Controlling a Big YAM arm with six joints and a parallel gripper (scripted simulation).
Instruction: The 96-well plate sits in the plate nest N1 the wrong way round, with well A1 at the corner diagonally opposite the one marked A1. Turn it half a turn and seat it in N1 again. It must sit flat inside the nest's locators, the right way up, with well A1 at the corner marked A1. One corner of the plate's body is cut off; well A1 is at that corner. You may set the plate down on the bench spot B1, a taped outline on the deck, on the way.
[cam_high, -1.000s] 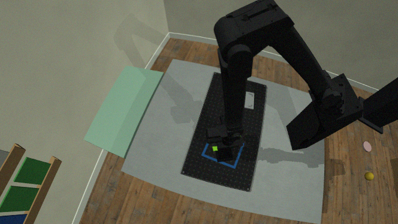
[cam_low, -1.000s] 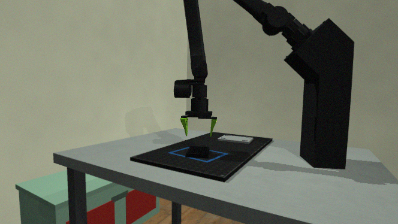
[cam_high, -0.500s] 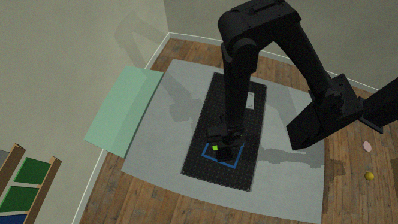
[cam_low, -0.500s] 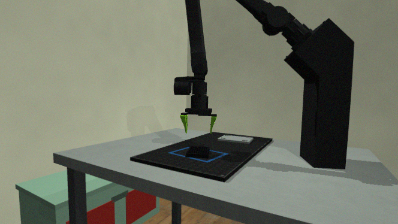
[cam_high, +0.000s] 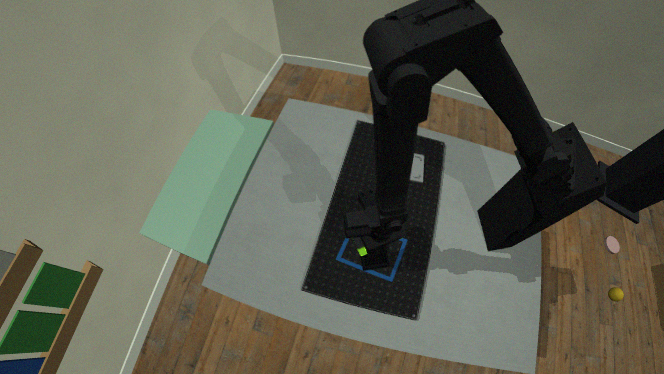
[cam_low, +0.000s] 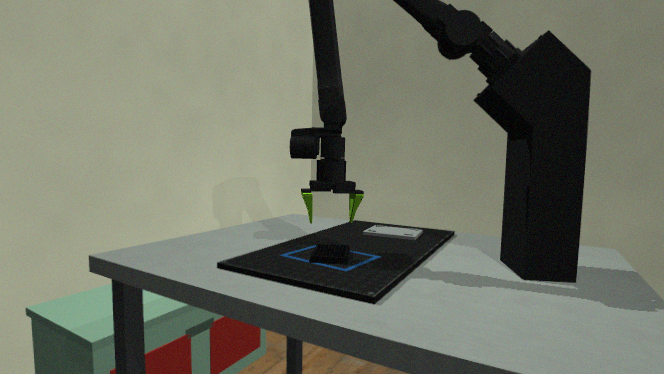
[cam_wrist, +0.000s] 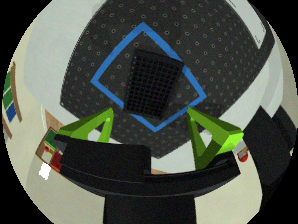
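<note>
My hand is 80 mm above the black 96-well plate. From my hand the other things lie so: plate nest N1: 50 mm ahead, 340 mm to the right, 80 mm below; then A1 mark: 140 mm ahead, 360 mm to the right, 80 mm below.
</note>
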